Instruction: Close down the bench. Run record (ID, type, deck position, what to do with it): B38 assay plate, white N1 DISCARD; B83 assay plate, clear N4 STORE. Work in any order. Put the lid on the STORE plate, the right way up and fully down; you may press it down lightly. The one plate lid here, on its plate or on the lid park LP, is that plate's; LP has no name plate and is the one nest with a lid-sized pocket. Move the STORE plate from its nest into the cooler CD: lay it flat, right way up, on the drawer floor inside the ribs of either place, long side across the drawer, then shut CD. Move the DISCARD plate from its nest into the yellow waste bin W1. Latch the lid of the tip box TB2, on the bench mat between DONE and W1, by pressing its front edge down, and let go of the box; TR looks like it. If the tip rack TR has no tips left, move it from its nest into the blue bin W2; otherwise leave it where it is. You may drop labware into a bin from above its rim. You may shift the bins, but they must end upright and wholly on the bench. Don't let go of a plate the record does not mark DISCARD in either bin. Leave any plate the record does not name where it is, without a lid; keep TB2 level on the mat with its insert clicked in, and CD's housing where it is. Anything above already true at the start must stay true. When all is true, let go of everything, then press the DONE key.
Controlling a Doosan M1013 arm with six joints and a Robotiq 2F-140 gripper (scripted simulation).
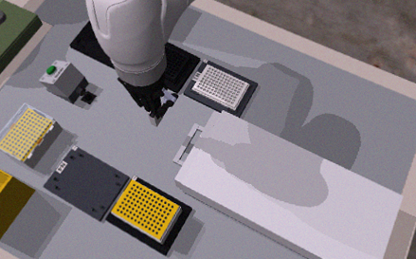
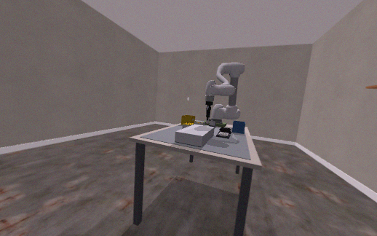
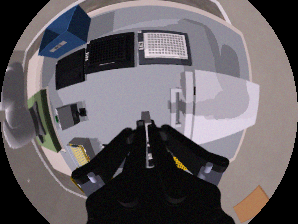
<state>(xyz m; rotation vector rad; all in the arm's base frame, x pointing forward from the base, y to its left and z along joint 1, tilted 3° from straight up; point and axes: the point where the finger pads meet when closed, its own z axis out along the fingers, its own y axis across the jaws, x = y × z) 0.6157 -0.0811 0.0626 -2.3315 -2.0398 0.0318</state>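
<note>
The white assay plate is 10 cm ahead of my hand, 18 cm to the left of it and 11 cm below it. Round my hand: yellow tip rack (4 cm ahead, 20 cm to the right, 7 cm below); then flat grey lid (19 cm ahead, 3 cm to the right, 10 cm below); then clear assay plate (19 cm ahead, 3 cm to the right, 10 cm below).
</note>
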